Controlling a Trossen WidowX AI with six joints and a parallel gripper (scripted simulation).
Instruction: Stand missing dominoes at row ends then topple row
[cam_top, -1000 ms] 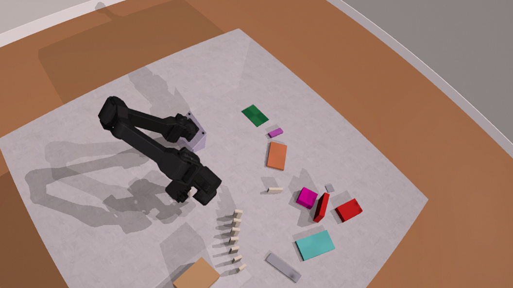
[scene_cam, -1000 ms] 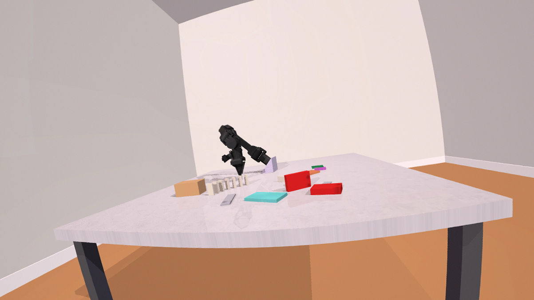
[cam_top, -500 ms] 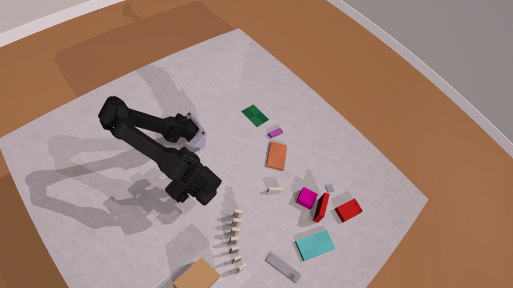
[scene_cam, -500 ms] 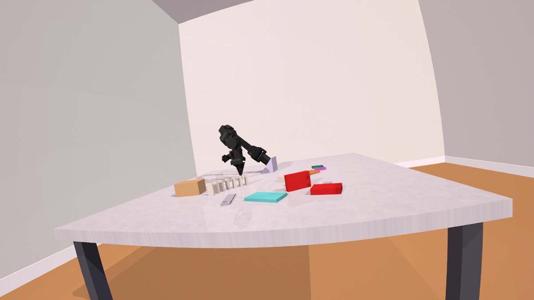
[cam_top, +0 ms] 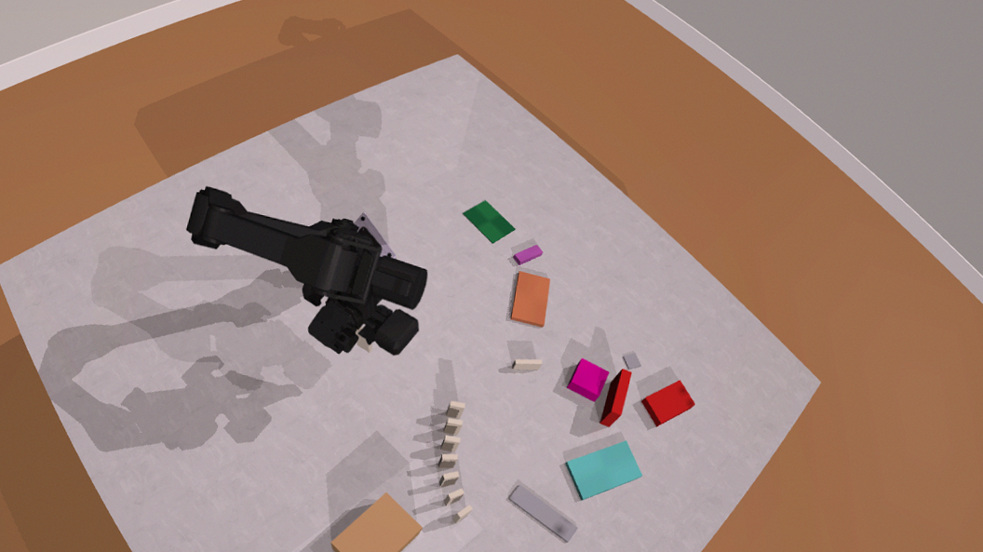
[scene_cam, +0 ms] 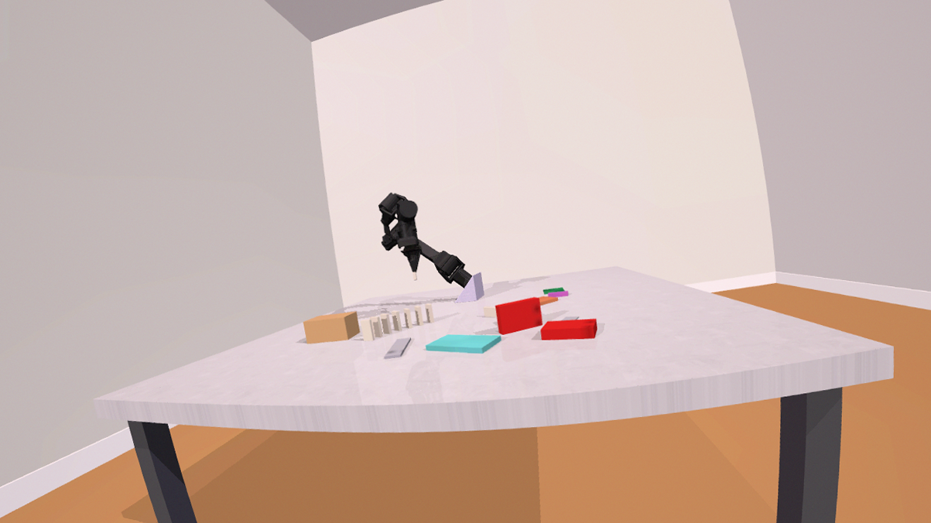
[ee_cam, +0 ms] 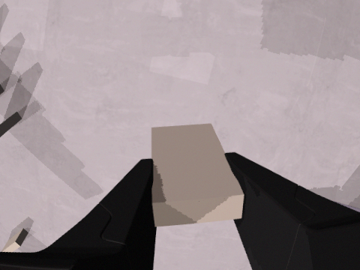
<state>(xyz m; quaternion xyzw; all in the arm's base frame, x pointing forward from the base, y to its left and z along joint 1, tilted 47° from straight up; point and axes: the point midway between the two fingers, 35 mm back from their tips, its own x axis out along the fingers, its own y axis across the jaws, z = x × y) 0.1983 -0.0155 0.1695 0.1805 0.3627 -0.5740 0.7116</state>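
Now: gripper tip 340 mm to the right of the magenta cube, 250 mm short of it and 120 mm above it. Also, from my gripper tip: orange slab: 380 mm to the left, 130 mm below, 50 mm ahead; tan box: 260 mm ahead, 160 mm to the right, 110 mm below; grey strip: 390 mm ahead, 130 mm below, 100 mm to the left.
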